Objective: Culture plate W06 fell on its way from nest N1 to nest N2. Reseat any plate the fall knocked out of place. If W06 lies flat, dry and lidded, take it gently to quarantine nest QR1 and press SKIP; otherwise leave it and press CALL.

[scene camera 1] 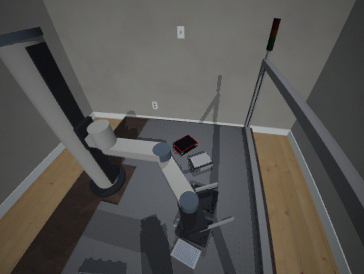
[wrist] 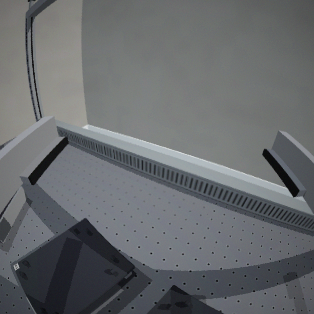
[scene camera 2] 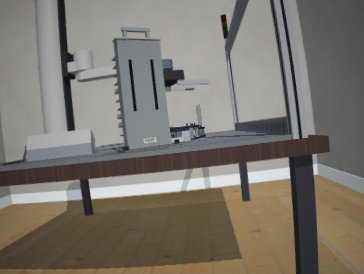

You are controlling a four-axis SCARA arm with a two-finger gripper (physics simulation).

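My gripper is open and empty, raised above the deck near two dark nests. One dark nest lies partly under the fingers; the other is nearer the front in scene camera 1, partly behind the wrist. Their labels are unreadable. A pale plate with a bluish grid of wells lies beside the front nest and looks flat. Its label, lid and dryness cannot be told. A red-outlined black nest stands further back, beside a white-topped block. SKIP and CALL cannot be made out.
A tall grey stacker tower stands near the table edge. A pale sloped box is left of it. A slotted strip borders the deck. A frame post and a signal light stand at the side.
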